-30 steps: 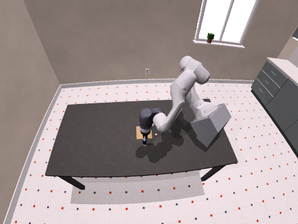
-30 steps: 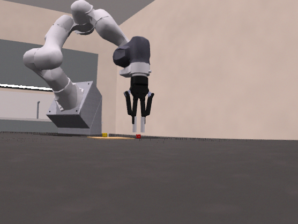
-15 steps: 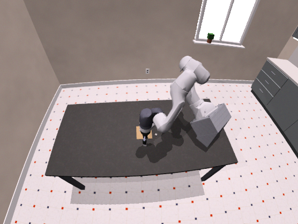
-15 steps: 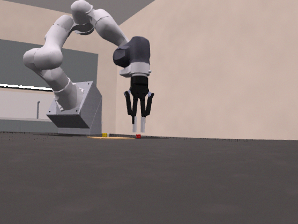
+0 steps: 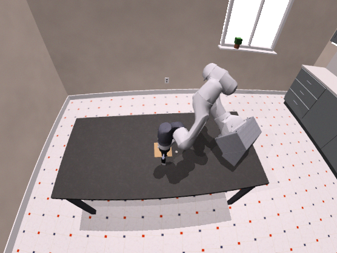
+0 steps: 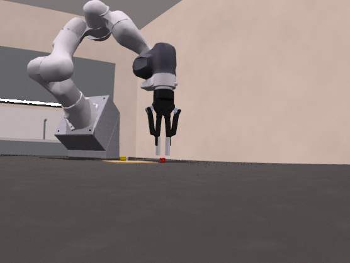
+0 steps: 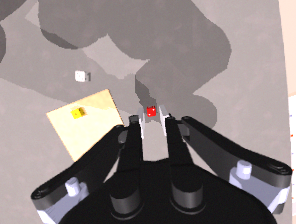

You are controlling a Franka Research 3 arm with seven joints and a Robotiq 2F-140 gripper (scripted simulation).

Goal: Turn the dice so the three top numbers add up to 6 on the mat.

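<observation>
Right now the red die is 5 cm below my hand. Round my hand: tan mat (4 cm behind, 13 cm to the right, 6 cm below); then yellow die (8 cm behind, 11 cm to the right, 5 cm below); then white die (13 cm behind, 6 cm to the right, 5 cm below).
</observation>
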